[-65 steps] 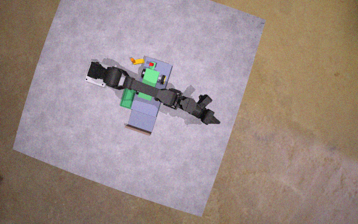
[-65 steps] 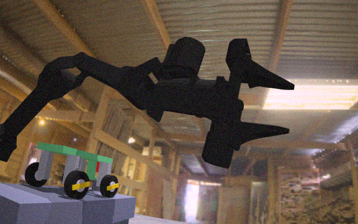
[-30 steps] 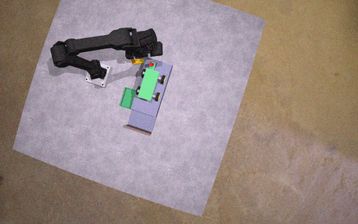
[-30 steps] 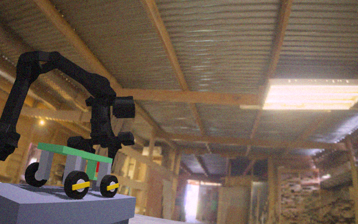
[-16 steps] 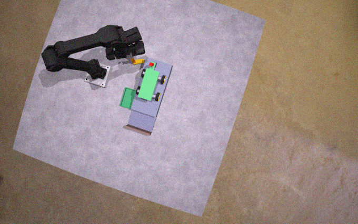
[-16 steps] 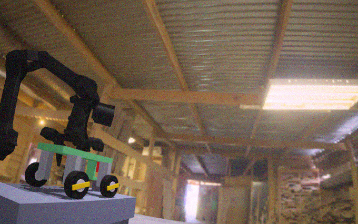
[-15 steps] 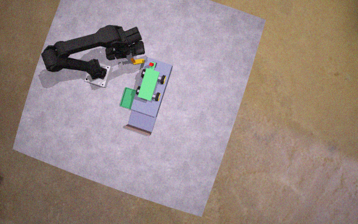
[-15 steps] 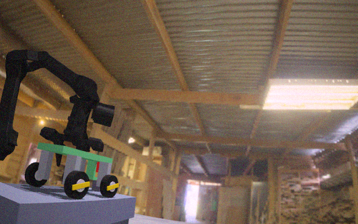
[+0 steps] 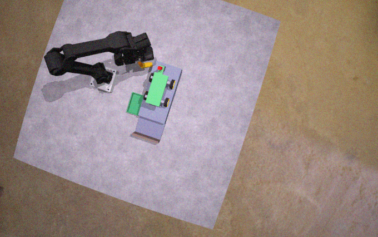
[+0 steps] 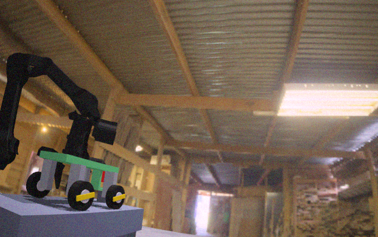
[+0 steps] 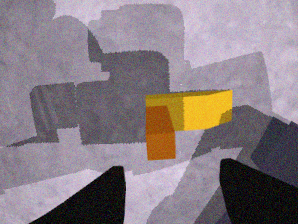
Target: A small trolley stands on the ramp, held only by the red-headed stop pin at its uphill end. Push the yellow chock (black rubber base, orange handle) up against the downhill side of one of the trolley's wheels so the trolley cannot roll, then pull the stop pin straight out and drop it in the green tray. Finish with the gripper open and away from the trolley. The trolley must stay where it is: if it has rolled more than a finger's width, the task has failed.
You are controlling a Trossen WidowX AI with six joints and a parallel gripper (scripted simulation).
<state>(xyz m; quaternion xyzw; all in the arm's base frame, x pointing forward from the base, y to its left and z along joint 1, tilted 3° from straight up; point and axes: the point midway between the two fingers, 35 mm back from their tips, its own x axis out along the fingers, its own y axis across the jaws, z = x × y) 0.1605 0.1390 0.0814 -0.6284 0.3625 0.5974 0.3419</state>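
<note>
The yellow chock is 7 cm below my gripper tip, 2 cm ahead of it and 1 cm to the left of it. From my gripper tip the other things lie so: trolley (16 cm ahead, 10 cm to the right, 2 cm above); then stop pin (13 cm ahead, 4 cm above); then green tray (22 cm to the right, 10 cm below, 4 cm ahead).
</note>
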